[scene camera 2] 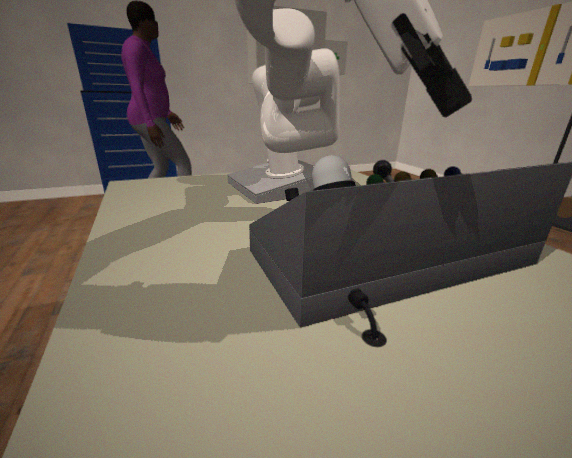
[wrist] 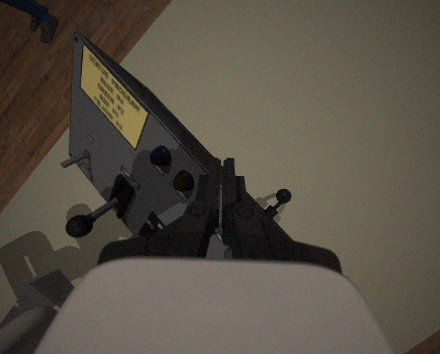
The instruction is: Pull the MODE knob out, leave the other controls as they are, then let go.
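Seen in the pictures: gripper, fingertip midpoint: (scene camera 2: 458, 108) (wrist: 221, 173); arm's base, origin of the base link: (scene camera 2: 284, 171).
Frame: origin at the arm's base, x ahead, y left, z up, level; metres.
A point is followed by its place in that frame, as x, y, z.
Observation:
The grey control console (scene camera 2: 425, 230) @(0.625, -0.142, 0.062) (wrist: 92, 132) @(0.541, 0.104, 0.073) stands on the table; its back faces scene camera 2. I cannot tell which control is the MODE knob; no MODE lettering is readable. A small black part (scene camera 2: 292, 194) @(0.422, -0.241, 0.075) shows beyond the console's left end in the scene view. My gripper (scene camera 2: 456, 106) @(0.643, -0.160, 0.228) (wrist: 221, 173) @(0.643, -0.160, 0.228) is shut and empty, raised above the console. In the wrist view its fingers hide part of the panel. A black ball-ended lever (scene camera 2: 382, 167) @(0.409, -0.003, 0.097) (wrist: 79, 226) @(0.409, 0.001, 0.102), a blue lamp (scene camera 2: 452, 171) @(0.602, -0.071, 0.136) (wrist: 160, 156) @(0.603, -0.067, 0.138) and an amber lamp (scene camera 2: 428, 173) @(0.595, -0.117, 0.136) (wrist: 183, 180) @(0.597, -0.112, 0.138) show on the console.
A white dome (scene camera 2: 332, 170) @(0.575, -0.282, 0.155) rises behind the console's left end. A green lamp (scene camera 2: 375, 178) @(0.581, -0.210, 0.137) is beside it. A metal toggle (wrist: 75, 160) @(0.469, 0.116, 0.061) and a yellow status label (wrist: 114, 97) @(0.626, 0.052, 0.125) are on the panel. A black cable (scene camera 2: 371, 317) @(0.650, -0.259, -0.028) runs from the console's back into the table (scene camera 2: 225, 395) @(0.639, -0.460, -0.056). A person (scene camera 2: 145, 85) stands beyond the table.

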